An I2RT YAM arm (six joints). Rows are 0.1 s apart.
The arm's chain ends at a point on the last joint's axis. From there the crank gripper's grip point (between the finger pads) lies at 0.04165 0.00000 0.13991 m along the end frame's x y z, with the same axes.
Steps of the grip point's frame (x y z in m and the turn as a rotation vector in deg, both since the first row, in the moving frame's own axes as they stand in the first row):
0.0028 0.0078 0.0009 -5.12 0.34 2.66
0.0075 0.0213 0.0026 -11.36 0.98 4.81
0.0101 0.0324 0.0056 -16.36 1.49 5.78
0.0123 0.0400 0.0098 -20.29 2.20 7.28
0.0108 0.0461 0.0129 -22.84 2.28 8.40
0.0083 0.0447 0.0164 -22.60 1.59 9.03
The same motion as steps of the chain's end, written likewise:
0.0023 -0.0066 0.0018 -5.12 0.34 2.66
0.0064 -0.0097 0.0064 -11.36 0.98 4.81
0.0087 -0.0111 0.0130 -16.36 1.49 5.78
0.0105 -0.0136 0.0211 -20.29 2.20 7.28
0.0099 -0.0140 0.0268 -22.84 2.28 8.40
0.0093 -0.0153 0.0296 -22.60 1.59 9.03

